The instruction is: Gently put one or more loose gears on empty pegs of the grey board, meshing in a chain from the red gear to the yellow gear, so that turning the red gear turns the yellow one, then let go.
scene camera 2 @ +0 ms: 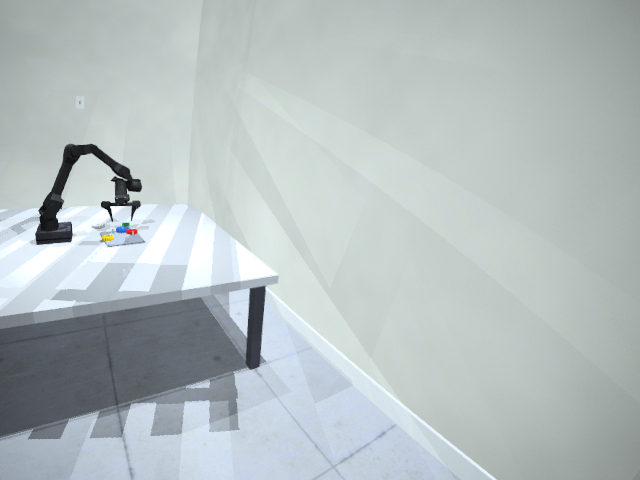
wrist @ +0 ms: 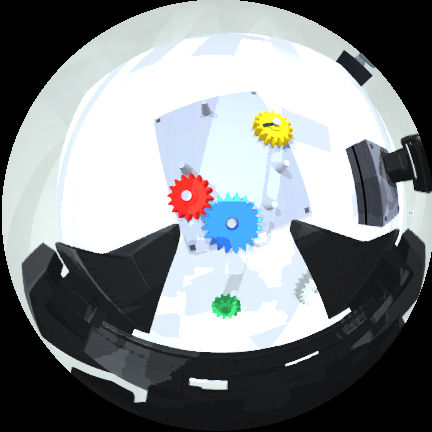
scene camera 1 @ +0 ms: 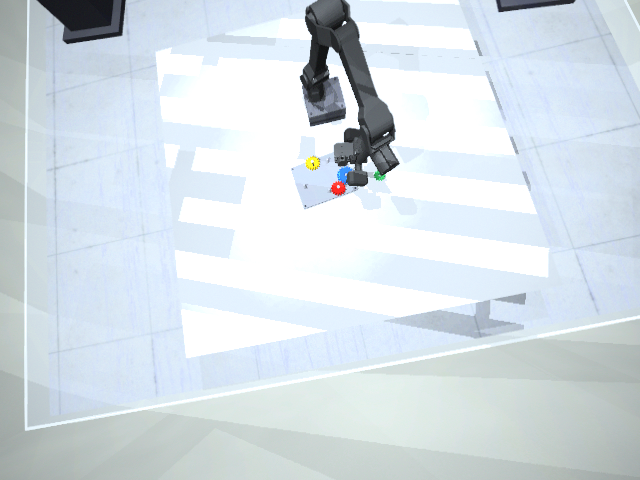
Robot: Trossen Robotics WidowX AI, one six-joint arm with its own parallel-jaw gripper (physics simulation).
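Where they show: gripper, fingertip midpoint: [scene camera 2: 121, 221] [wrist: 236, 227] [scene camera 1: 345, 169]; arm's base, origin of the base link: [scene camera 2: 49, 228] [wrist: 388, 168] [scene camera 1: 316, 93].
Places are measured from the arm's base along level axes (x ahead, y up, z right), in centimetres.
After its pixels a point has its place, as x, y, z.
Observation:
The grey board [scene camera 1: 317, 192] @[36.7, -4.8, 2.0] [wrist: 232, 130] @[30.6, -4.8, 2.9] [scene camera 2: 124, 241] @[33.1, -4.8, 6.8] lies on the table. The red gear [scene camera 1: 338, 188] @[36.5, -3.0, -5.8] [scene camera 2: 131, 231] @[35.9, -3.3, -3.5] [wrist: 196, 200] @[35.0, -3.3, -6.3] sits on a peg. The large blue gear [scene camera 1: 343, 174] @[31.3, -3.1, -7.9] [scene camera 2: 122, 229] @[31.4, -3.1, -6.7] [wrist: 245, 220] @[29.9, -3.1, -8.6] sits on a peg beside it, their teeth meeting in the wrist view. The yellow gear [scene camera 1: 313, 163] @[26.0, -3.0, 2.8] [scene camera 2: 107, 238] @[25.5, -3.7, 5.0] [wrist: 270, 132] @[26.1, -3.3, 1.8] is on its peg, apart from the blue gear. A small green gear [scene camera 1: 379, 176] @[32.9, -3.8, -20.8] [scene camera 2: 125, 224] @[32.1, -4.2, -19.4] [wrist: 226, 306] @[32.1, -5.2, -21.7] and a white gear [scene camera 2: 98, 225] @[18.6, -4.0, -17.7] [wrist: 304, 289] @[20.5, -4.2, -19.3] lie off the board. My gripper [scene camera 2: 122, 220] @[31.2, 0.5, -8.7] [wrist: 236, 227] @[31.2, 0.5, -8.7] is open and empty above the blue gear.
Bare pegs stand on the board: one peg [wrist: 282, 166] @[25.3, -3.3, -2.7] and another peg [wrist: 270, 204] @[27.2, -3.0, -7.0] between the blue and yellow gears, one peg [wrist: 185, 168] @[36.3, -3.4, -2.6] near the red gear and one peg [wrist: 206, 109] @[33.9, -3.8, 6.1] near the far edge. The arm's base [scene camera 1: 325, 105] @[5.3, 0.1, -3.1] [scene camera 2: 54, 233] @[3.0, -0.9, 4.4] [wrist: 370, 182] @[8.4, -1.7, -3.5] stands beside the board.

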